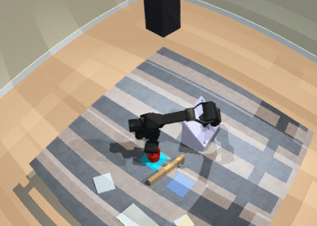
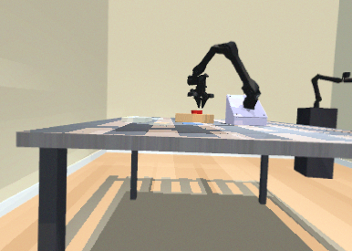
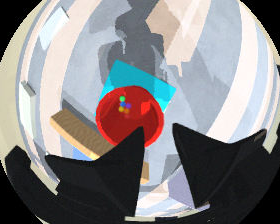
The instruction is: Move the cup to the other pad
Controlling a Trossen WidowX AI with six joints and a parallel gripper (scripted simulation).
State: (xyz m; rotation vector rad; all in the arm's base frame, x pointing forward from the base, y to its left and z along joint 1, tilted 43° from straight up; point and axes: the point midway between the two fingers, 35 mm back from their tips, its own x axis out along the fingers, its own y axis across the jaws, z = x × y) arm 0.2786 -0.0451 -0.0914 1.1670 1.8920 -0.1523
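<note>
The red cup lies 30 mm ahead of my gripper tip, 10 mm to the left of it and 50 mm below it. Round my gripper tip: wooden bar (40 mm ahead, 120 mm to the left, 70 mm below); then cyan pad (30 mm ahead, 20 mm to the left, 100 mm below); then blue pad (50 mm ahead, 230 mm to the left, 100 mm below).
</note>
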